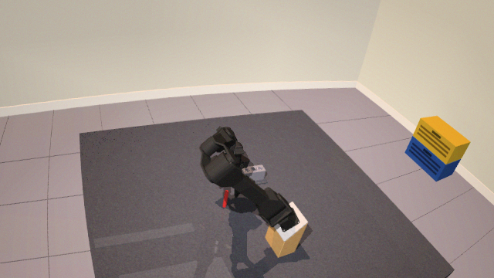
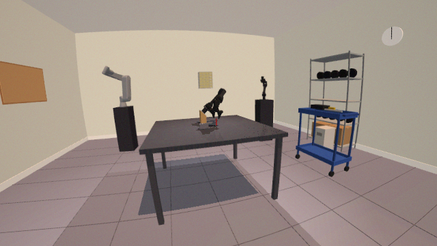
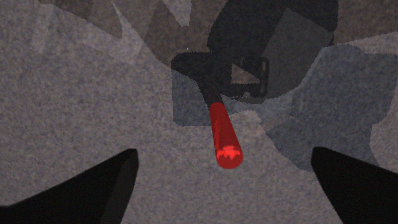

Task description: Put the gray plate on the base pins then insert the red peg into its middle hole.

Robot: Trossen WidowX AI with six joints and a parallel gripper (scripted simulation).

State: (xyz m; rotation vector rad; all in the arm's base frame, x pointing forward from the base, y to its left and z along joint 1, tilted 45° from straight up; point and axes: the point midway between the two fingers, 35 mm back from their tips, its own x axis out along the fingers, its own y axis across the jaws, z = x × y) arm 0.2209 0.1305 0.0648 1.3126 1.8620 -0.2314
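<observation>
Right now the red peg is 40 mm below my gripper tip. Round my gripper tip: base (160 mm to the right, 130 mm ahead, 70 mm below); then gray plate (160 mm to the right, 130 mm ahead, 40 mm below).
</observation>
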